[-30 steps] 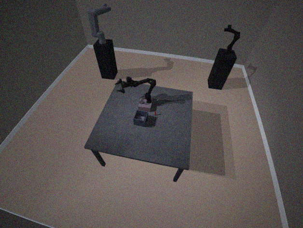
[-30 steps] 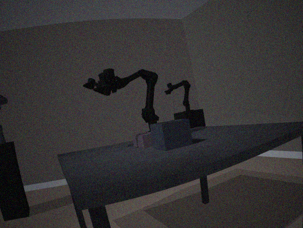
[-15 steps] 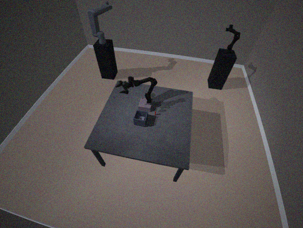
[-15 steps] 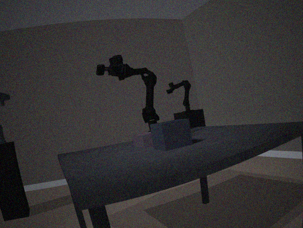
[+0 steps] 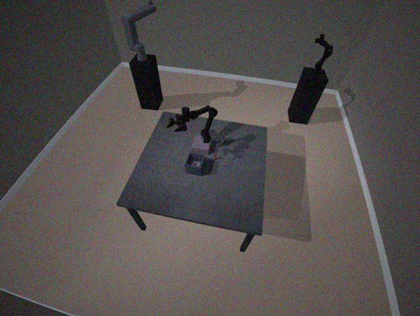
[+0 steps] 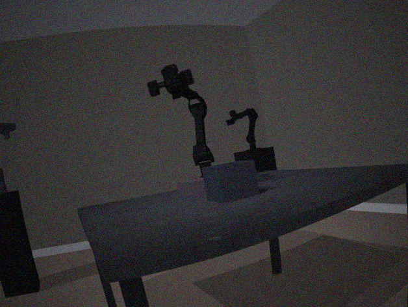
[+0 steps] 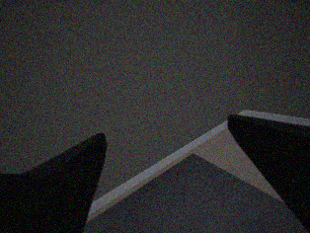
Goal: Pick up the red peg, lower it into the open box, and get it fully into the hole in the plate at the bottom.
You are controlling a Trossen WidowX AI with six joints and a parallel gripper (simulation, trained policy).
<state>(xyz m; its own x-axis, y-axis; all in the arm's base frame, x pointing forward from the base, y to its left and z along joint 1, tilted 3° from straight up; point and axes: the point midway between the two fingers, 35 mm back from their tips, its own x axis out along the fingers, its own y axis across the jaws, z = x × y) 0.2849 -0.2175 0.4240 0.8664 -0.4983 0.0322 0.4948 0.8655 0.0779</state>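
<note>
The red peg lies 140 mm behind my gripper tip, 370 mm to the left of it and 460 mm below it. Also, from my gripper tip: plate 200 mm to the left, 450 mm below.
</note>
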